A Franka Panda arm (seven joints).
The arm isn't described. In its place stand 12 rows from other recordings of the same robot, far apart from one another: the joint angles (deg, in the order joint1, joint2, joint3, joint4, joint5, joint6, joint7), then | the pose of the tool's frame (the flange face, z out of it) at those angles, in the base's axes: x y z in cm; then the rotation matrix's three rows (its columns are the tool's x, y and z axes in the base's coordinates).
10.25, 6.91, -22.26, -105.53, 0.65, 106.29, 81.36 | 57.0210 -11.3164 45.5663; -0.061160 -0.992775 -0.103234; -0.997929 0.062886 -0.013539; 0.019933 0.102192 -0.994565
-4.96, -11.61, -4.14, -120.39, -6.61, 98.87, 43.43 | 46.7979 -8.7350 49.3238; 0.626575 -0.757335 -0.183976; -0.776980 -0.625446 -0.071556; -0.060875 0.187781 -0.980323
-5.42, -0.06, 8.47, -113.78, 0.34, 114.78, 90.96 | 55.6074 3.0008 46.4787; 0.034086 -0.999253 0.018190; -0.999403 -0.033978 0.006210; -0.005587 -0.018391 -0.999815
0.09, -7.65, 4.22, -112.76, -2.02, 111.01, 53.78 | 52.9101 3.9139 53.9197; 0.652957 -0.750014 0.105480; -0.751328 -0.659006 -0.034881; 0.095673 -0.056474 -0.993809
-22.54, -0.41, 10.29, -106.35, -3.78, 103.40, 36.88 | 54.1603 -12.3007 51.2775; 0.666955 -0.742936 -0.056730; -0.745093 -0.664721 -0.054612; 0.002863 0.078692 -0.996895
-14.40, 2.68, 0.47, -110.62, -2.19, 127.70, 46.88 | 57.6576 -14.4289 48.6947; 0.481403 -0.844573 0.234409; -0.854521 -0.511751 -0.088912; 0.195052 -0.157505 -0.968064
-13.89, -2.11, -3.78, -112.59, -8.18, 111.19, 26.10 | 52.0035 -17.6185 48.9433; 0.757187 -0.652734 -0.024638; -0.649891 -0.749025 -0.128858; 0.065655 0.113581 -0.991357
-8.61, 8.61, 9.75, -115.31, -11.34, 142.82, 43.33 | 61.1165 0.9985 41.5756; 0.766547 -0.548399 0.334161; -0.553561 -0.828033 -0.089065; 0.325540 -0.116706 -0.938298
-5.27, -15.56, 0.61, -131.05, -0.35, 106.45, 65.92 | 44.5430 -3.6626 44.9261; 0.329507 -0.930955 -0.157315; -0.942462 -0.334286 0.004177; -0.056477 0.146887 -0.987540
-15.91, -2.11, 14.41, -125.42, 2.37, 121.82, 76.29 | 52.2200 -1.1303 40.0044; 0.188973 -0.981636 -0.026066; -0.981489 -0.189653 0.026678; -0.031132 0.020542 -0.999304
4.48, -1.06, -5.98, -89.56, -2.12, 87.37, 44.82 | 54.3941 -1.8920 63.4294; 0.689804 -0.723699 -0.020749; -0.723918 -0.689023 -0.034497; 0.010669 0.038817 -0.999189
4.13, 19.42, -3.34, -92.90, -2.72, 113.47, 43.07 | 65.9463 1.0147 42.9320; 0.753833 -0.656696 0.022066; -0.654531 -0.753447 -0.062501; 0.057670 0.032672 -0.997801
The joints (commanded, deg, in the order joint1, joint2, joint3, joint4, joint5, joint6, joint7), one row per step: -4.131 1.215 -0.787 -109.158 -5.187 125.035 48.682; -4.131 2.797 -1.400 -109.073 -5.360 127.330 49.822; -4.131 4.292 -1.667 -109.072 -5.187 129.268 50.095; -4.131 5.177 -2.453 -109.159 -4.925 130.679 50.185; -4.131 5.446 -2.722 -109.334 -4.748 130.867 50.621; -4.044 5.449 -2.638 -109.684 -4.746 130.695 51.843; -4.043 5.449 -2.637 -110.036 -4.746 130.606 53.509; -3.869 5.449 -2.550 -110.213 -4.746 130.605 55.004; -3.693 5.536 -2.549 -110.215 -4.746 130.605 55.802; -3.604 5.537 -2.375 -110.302 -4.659 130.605 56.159; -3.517 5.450 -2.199 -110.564 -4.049 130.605 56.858; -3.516 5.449 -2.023 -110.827 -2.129 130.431 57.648; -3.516 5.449 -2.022 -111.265 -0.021 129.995 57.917; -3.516 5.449 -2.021 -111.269 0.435 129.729 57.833; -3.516 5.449 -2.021 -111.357 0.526 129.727 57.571; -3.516 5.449 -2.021 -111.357 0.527 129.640 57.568; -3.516 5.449 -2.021 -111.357 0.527 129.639 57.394
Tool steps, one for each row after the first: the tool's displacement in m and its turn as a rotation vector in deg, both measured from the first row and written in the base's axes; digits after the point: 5 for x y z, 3 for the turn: 0.00756 -0.00652 -0.01115 0.080 -0.885 -1.449; 0.01414 -0.00931 -0.02301 0.283 -1.362 -1.878; 0.01726 -0.01732 -0.03032 0.450 -1.825 -2.736; 0.01737 -0.02000 -0.03432 0.711 -1.627 -3.486; 0.01635 -0.01812 -0.03773 1.072 -1.221 -4.511; 0.01519 -0.01800 -0.04095 1.519 -0.942 -6.128; 0.01498 -0.01522 -0.04249 1.911 -0.904 -7.311; 0.01539 -0.01337 -0.04342 2.111 -0.888 -7.905; 0.01543 -0.01059 -0.04420 2.299 -0.832 -8.028; 0.01474 -0.00753 -0.04556 3.046 -0.738 -8.715; 0.01392 -0.00484 -0.04820 4.981 -0.420 -10.177; 0.01199 -0.00376 -0.05282 6.934 0.379 -11.426; 0.01161 -0.00351 -0.05336 7.324 0.642 -11.561; 0.01133 -0.00344 -0.05412 7.344 0.745 -11.353; 0.01120 -0.00343 -0.05429 7.344 0.832 -11.356; 0.01120 -0.00343 -0.05429 7.304 0.843 -11.187
